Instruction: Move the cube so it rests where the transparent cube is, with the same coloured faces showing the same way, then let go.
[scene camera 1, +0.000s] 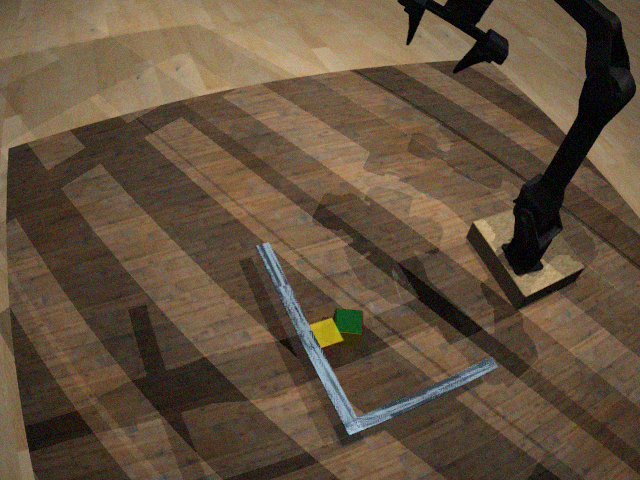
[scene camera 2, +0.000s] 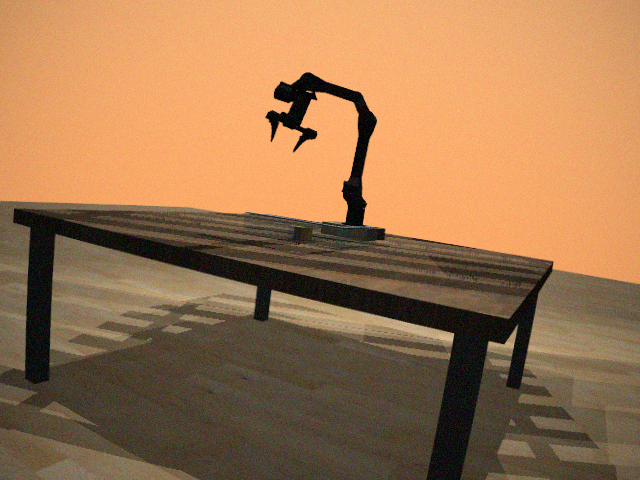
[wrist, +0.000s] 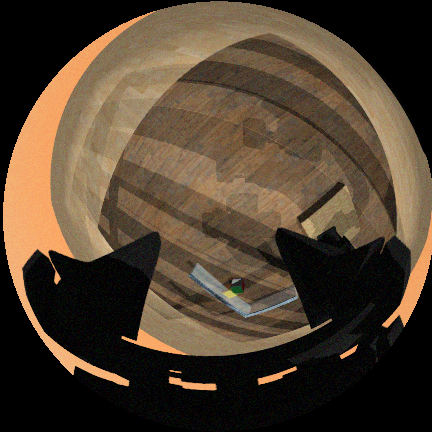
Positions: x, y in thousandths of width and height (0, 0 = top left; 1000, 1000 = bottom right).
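Labels:
The gripper (scene camera 1: 673, 122) is 86 cm from the lens, while a transparent cube (scene camera 1: 513, 701) sits 74 cm from the lens and a cube (scene camera 1: 546, 672) 76 cm from the lens.

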